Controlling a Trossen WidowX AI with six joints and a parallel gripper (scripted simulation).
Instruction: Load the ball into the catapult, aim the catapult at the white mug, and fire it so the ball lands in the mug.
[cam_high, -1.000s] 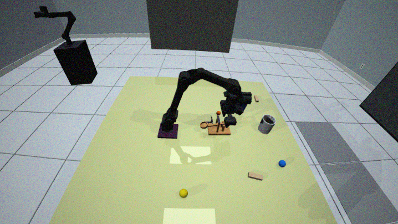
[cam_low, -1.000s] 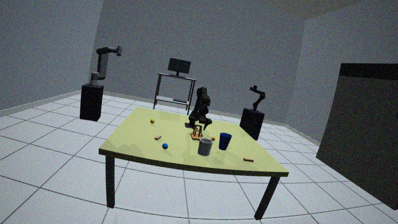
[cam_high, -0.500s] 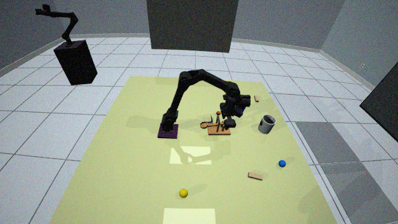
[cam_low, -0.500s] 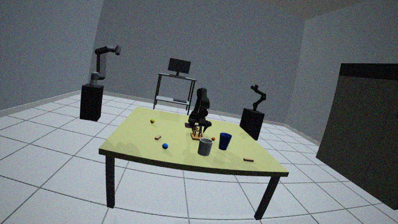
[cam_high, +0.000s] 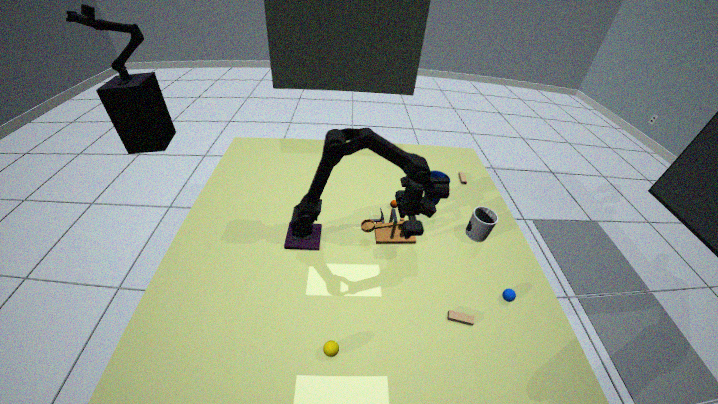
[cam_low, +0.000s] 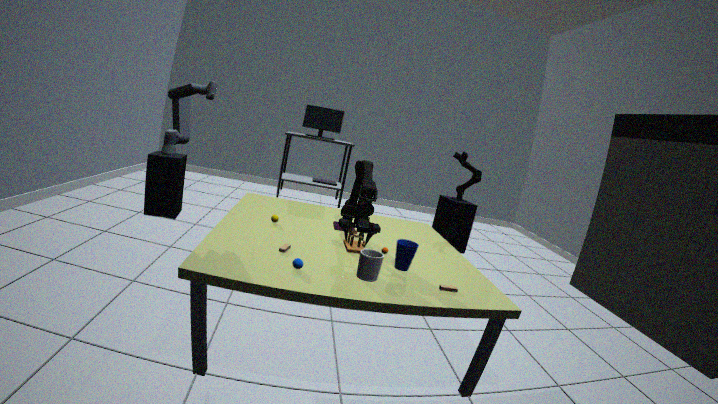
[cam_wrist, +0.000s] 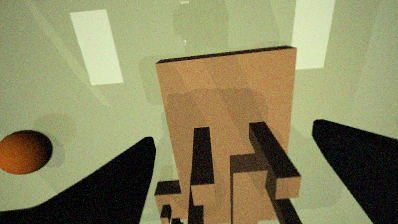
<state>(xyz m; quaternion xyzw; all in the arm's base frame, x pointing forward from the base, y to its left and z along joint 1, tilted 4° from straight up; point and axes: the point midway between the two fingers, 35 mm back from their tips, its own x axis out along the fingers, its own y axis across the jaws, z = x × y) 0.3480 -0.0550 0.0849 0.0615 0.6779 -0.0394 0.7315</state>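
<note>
The orange ball lies 15 cm to the left of my gripper tip, 2 cm below it and 1 cm ahead of it. From my gripper tip the other things lie so: wooden catapult: 6 cm behind, 3 cm to the left, 2 cm above; then white mug: 29 cm ahead, 4 cm to the right, 1 cm below; then blue cup: 18 cm ahead, 16 cm to the left, 1 cm below.
</note>
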